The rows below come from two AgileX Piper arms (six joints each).
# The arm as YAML. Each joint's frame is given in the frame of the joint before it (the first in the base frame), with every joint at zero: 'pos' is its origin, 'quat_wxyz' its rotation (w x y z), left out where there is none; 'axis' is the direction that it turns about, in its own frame. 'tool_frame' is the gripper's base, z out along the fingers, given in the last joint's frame.
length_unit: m
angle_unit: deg
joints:
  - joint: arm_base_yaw
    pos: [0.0, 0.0, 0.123]
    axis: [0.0, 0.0, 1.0]
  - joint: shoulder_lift
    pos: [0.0, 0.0, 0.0]
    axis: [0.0, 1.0, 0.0]
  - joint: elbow
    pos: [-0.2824, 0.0, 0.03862]
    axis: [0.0, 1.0, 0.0]
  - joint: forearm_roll
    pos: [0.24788, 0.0, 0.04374]
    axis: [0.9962, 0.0, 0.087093]
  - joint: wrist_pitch
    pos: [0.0, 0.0, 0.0]
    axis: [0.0, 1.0, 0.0]
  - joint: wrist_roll
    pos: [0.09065, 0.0, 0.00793]
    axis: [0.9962, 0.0, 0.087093]
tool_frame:
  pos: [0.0, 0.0, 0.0]
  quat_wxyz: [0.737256, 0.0, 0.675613, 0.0]
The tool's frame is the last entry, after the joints.
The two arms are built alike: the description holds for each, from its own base.
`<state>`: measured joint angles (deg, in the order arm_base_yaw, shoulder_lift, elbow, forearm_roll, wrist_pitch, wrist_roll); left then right.
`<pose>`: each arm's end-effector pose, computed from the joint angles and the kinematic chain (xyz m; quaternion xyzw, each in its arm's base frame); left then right.
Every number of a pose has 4 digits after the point. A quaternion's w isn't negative.
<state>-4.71 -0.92 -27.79 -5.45 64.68 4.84 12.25 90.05 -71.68 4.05 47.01 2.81</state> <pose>-0.0094 -0.0071 0.2680 0.0758 0.8660 -0.0469 0.4921 0.3243 0.0752 0.2898 -0.0629 0.9643 0.0644 0.2491</pose>
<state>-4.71 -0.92 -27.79 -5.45 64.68 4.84 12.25 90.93 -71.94 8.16 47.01 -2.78</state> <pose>-0.0094 -0.0071 0.2680 0.0758 0.8660 -0.0469 0.4921 0.3264 0.0805 0.2865 -0.0927 0.9618 0.0829 0.2437</pose>
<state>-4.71 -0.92 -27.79 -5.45 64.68 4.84 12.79 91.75 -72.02 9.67 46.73 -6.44</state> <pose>-0.0094 -0.0071 0.2680 0.0758 0.8660 -0.0469 0.4921 0.3282 0.0859 0.2826 -0.1210 0.9590 0.0872 0.2411</pose>
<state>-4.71 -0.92 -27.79 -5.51 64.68 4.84 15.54 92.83 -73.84 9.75 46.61 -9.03</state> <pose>-0.0094 -0.0072 0.2680 0.0759 0.8659 -0.0474 0.4921 0.3304 0.1035 0.2855 -0.1652 0.9504 0.0888 0.2482</pose>
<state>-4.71 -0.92 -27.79 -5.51 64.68 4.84 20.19 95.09 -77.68 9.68 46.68 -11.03</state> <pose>-0.0094 -0.0072 0.2680 0.0759 0.8659 -0.0474 0.4921 0.3341 0.1347 0.2913 -0.2205 0.9356 0.0956 0.2587</pose>
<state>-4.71 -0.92 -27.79 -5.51 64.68 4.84 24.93 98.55 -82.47 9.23 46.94 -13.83</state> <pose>-0.0094 -0.0072 0.2680 0.0759 0.8659 -0.0474 0.4921 0.3390 0.1694 0.2935 -0.2834 0.9161 0.0979 0.2663</pose>
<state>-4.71 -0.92 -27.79 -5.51 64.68 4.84 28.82 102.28 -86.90 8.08 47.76 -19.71</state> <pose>-0.0094 -0.0072 0.2680 0.0759 0.8659 -0.0474 0.4921 0.3429 0.1995 0.2905 -0.3657 0.8873 0.0847 0.2679</pose>
